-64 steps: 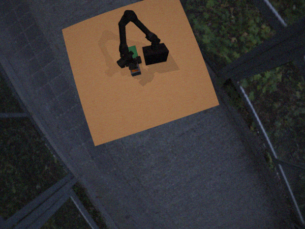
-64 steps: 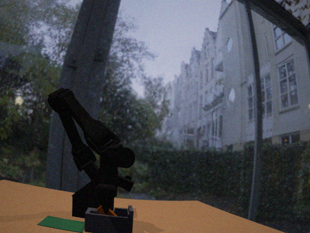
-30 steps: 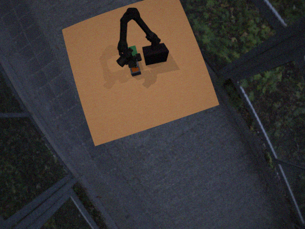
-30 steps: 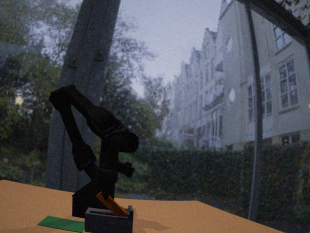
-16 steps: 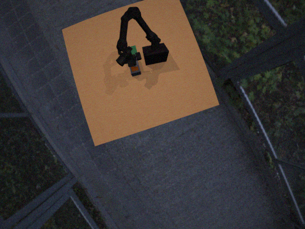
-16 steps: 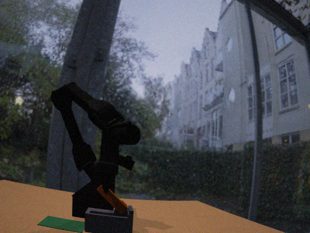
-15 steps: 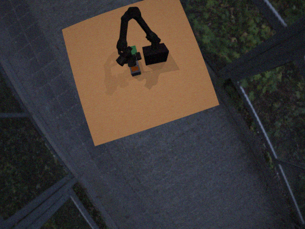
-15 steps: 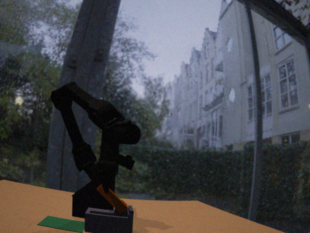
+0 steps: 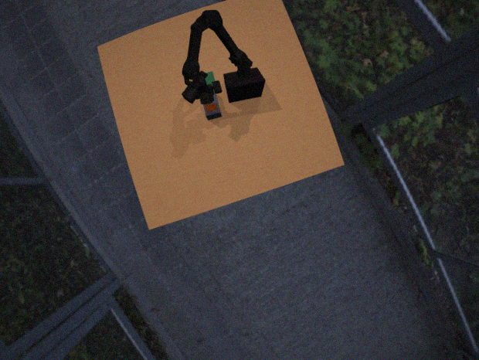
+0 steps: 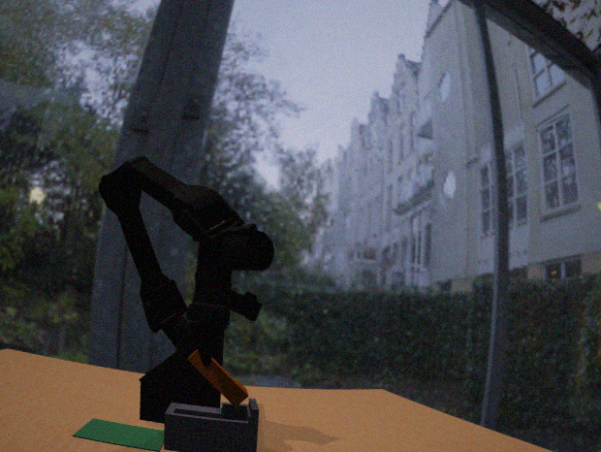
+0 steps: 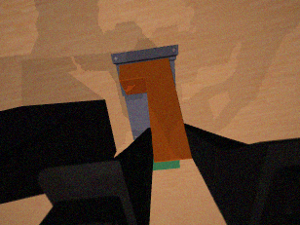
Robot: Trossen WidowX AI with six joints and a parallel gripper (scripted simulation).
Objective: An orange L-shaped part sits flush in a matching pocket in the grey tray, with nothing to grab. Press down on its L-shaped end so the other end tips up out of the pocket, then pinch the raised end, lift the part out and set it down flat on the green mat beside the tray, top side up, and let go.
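My gripper tip is 17 cm above the green mat, 14 cm to the left of it and 4 cm past it. From my gripper tip the other things lie so: orange L-shaped part (3 cm to the left, 3 cm below, 1 cm behind).
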